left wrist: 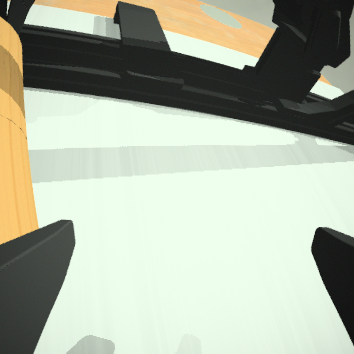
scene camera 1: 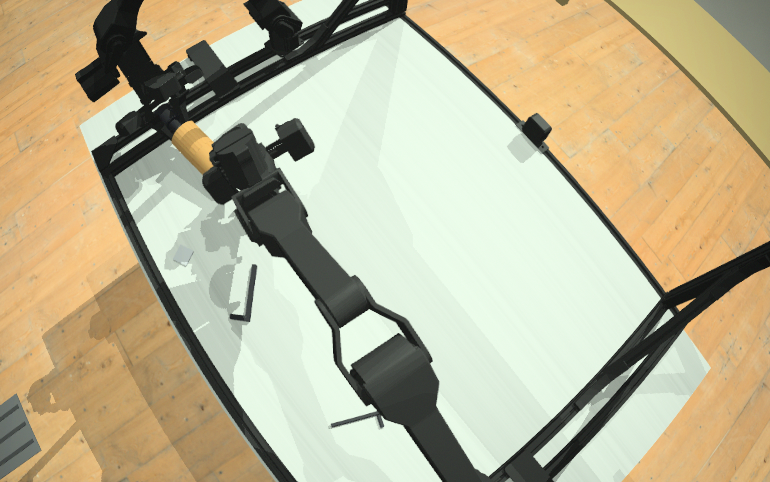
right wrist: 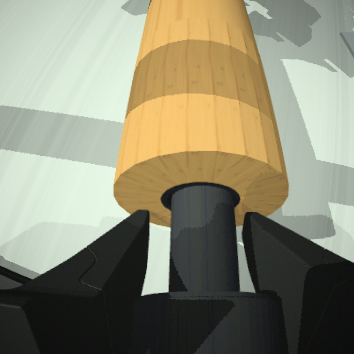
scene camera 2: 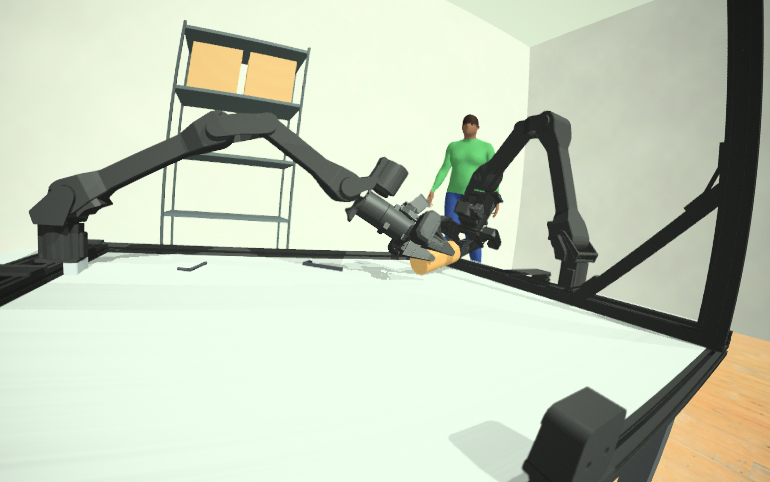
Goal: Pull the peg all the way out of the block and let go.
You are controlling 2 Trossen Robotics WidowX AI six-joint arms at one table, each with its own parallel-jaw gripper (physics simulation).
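Places are measured from the left arm's base along level axes (x ahead, y left, z up), in metres.
Pixels of known places: left gripper, between the fingertips: (left wrist: pixel 197 237) (scene camera 2: pixel 443 257); right gripper, between the fingertips: (scene camera 1: pixel 182 135) (right wrist: pixel 196 222) (scene camera 2: pixel 451 256); left arm's base, origin of its link: (scene camera 2: pixel 62 259); right arm's base, origin of its link: (left wrist: pixel 274 85) (scene camera 1: pixel 284 43) (scene camera 2: pixel 570 289).
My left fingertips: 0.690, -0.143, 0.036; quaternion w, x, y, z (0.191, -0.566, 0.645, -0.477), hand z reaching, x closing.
Ahead of a thing's pixels: the offset from my left fingertips to its top centre, as dx, dy, dz. "spot": to the spot under its first point.
The block is a light wooden cylinder @(+0.056, +0.086, +0.025) (scene camera 1: pixel 193 144) (scene camera 2: pixel 427 264) (left wrist: pixel 12 150) (right wrist: pixel 200 125), held tilted above the table. The peg @(+0.123, +0.096, +0.032) (right wrist: pixel 204 240) is a dark rod with a thicker dark end; its thin part enters the hole in the block's near face, and how deep it sits is hidden. My right gripper (right wrist: pixel 196 222) (scene camera 2: pixel 467 247) is shut on the peg, its fingers along both sides. My left gripper (left wrist: pixel 197 237) (scene camera 2: pixel 443 255) is open wide at the block's other end. In the left wrist view the block stands beyond the left-hand finger, outside the gap between the fingers.
Two dark L-shaped pieces lie on the table, one @(-0.190, +0.174, -0.047) (scene camera 1: pixel 248 298) (scene camera 2: pixel 323 266) nearer the block, one @(-0.471, +0.176, -0.049) (scene camera 1: pixel 355 420) (scene camera 2: pixel 192 266) by the left arm. A small grey square @(spot: -0.066, +0.223, -0.052) (scene camera 1: pixel 182 255) lies near the black frame rail (scene camera 1: pixel 193 341). A camera box @(spot: -0.305, -0.425, -0.015) (scene camera 1: pixel 535 129) (scene camera 2: pixel 573 437) sits on the opposite rail.
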